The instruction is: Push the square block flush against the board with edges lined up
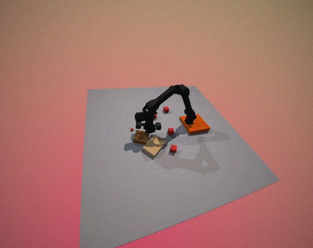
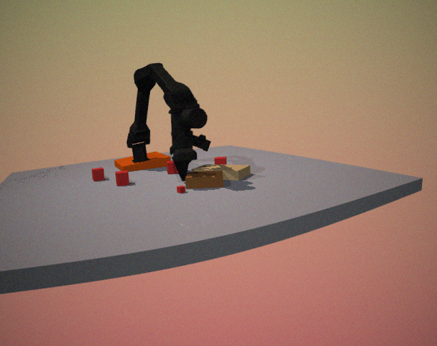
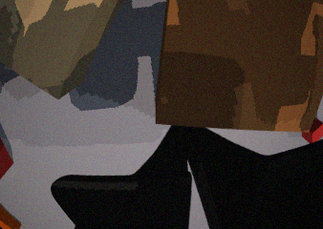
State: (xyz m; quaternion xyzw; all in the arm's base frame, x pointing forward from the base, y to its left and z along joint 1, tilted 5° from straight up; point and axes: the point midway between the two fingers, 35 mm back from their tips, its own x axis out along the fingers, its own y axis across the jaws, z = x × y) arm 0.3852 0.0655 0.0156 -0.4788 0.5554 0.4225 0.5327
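Right now the square block is 6 cm ahead of my gripper tip, 5 cm to the left of it and 1 cm above it. Round my gripper tip: board 13 cm to the left, 3 cm behind, 1 cm above; tiny red cube 12 cm ahead, 4 cm to the right.
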